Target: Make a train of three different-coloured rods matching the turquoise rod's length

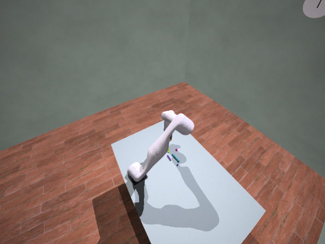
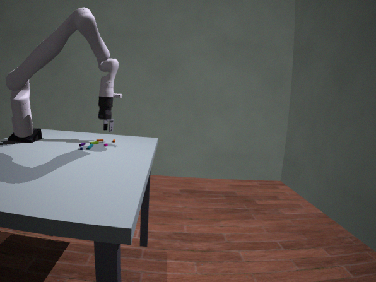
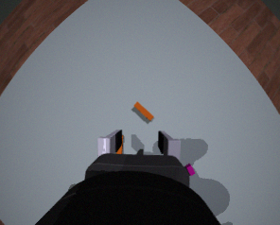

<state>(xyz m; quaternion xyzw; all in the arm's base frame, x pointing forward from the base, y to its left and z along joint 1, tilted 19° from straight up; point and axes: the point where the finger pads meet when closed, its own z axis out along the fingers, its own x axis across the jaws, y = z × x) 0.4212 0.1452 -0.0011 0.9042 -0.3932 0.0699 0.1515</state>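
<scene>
The blue rod lies 8 cm behind my hand, 25 cm to the right of it and 7 cm below it. From my hand the other things lie so: lime rod (5 cm behind, 8 cm to the right, 7 cm below); then magenta rod (1 cm ahead, 12 cm to the right, 7 cm below); then purple rod (10 cm behind, 15 cm to the right, 7 cm below).
</scene>
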